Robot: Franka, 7 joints.
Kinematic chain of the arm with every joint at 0, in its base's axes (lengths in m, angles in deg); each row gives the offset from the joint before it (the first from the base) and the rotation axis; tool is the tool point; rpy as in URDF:
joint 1: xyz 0 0 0.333 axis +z
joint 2: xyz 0 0 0 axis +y
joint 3: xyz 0 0 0.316 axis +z
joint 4: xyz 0.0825 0 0 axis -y
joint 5: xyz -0.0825 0 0.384 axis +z
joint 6: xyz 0 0 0 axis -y
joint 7: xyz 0.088 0 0 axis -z
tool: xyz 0 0 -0.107 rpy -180 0 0
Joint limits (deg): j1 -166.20..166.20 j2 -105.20..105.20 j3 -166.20..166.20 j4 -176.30..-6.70 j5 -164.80..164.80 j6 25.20..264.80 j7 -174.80..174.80
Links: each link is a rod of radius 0.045 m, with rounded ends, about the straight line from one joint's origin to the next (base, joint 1, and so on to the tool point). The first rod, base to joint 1, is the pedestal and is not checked.
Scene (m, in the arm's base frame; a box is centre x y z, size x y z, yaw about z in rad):
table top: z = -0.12
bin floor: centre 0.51 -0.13 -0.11 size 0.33 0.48 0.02 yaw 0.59
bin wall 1: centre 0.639 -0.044 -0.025 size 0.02 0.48 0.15 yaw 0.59
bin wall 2: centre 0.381 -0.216 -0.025 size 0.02 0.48 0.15 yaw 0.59
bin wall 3: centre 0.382 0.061 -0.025 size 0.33 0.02 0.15 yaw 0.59
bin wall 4: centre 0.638 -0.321 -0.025 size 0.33 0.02 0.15 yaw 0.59
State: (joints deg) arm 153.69 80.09 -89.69 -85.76 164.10 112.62 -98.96
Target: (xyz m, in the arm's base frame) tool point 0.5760 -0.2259 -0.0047
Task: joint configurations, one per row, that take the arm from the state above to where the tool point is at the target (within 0.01 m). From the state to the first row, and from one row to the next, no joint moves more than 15 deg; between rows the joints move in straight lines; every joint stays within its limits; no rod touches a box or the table.
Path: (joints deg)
1: 139.19 77.16 -89.57 -94.07 159.12 114.94 -100.99
2: 124.69 74.22 -89.45 -102.39 154.15 117.27 -103.02
3: 110.19 71.29 -89.32 -110.70 149.17 119.59 -105.05
4: 95.69 68.36 -89.20 -119.02 144.19 121.92 -107.08
5: 81.19 65.43 -89.08 -127.33 139.21 124.24 -109.10
6: 68.29 78.68 -81.63 -118.30 147.08 122.91 -105.72
7: 55.40 91.94 -74.17 -109.27 154.96 121.59 -102.34
8: 42.50 105.20 -66.72 -100.24 162.83 120.26 -98.96

